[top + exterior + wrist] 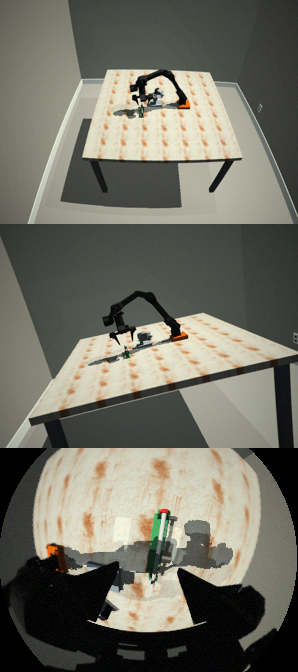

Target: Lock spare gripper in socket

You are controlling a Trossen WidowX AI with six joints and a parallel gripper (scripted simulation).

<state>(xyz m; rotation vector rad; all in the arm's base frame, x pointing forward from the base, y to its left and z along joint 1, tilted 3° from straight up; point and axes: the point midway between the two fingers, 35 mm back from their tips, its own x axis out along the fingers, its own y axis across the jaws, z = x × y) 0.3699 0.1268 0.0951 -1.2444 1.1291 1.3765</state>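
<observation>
My gripper tip is 5 cm above the green holder, 3 cm to the right of it and 1 cm short of it. The rest, counted from my gripper tip: spare gripper: 25 cm to the right, 14 cm behind, 5 cm below; grey mount: 11 cm behind, 10 cm to the right, 2 cm below.
</observation>
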